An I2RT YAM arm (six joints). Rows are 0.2 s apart.
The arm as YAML. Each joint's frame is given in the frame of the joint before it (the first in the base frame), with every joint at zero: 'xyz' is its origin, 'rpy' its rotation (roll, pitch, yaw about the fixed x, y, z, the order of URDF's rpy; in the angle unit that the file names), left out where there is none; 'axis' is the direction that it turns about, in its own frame. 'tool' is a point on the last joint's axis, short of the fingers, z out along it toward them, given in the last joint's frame.
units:
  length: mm
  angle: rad
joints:
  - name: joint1
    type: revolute
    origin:
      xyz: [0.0, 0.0, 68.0]
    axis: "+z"
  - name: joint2
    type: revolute
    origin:
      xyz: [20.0, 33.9, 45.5]
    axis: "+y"
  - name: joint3
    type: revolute
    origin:
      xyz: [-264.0, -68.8, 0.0]
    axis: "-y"
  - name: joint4
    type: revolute
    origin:
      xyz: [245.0, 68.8, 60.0]
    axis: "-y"
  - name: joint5
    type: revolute
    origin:
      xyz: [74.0, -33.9, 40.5]
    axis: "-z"
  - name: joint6
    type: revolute
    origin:
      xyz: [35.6, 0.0, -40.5]
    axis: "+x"
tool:
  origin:
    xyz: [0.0, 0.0, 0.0]
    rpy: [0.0, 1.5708, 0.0]
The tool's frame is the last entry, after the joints.
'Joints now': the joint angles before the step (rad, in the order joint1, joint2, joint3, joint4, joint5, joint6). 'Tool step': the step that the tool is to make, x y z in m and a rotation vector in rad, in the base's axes. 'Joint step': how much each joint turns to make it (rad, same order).
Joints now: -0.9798, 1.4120, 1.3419, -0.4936, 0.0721, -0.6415
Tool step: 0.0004, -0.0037, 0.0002, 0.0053, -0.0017, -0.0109
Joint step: -0.0051, 0.0136, 0.0137, -0.0040, 0.0026, 0.0068
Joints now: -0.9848, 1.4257, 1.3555, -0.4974, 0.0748, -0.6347
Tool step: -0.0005, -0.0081, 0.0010, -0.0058, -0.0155, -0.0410
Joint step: -0.0129, 0.0221, 0.0186, 0.0149, 0.0186, 0.0234
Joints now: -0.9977, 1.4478, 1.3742, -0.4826, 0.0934, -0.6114
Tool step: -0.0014, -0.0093, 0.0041, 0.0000, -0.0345, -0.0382
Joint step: -0.0183, 0.0254, 0.0332, 0.0073, 0.0018, 0.0354
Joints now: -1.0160, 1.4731, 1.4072, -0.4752, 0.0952, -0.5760
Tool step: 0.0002, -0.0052, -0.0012, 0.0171, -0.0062, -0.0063
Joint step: -0.0085, 0.0196, 0.0176, -0.0104, -0.0093, 0.0111
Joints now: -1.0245, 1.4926, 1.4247, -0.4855, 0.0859, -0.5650
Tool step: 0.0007, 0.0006, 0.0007, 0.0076, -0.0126, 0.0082
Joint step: 0.0012, 0.0000, 0.0031, -0.0038, -0.0137, 0.0089
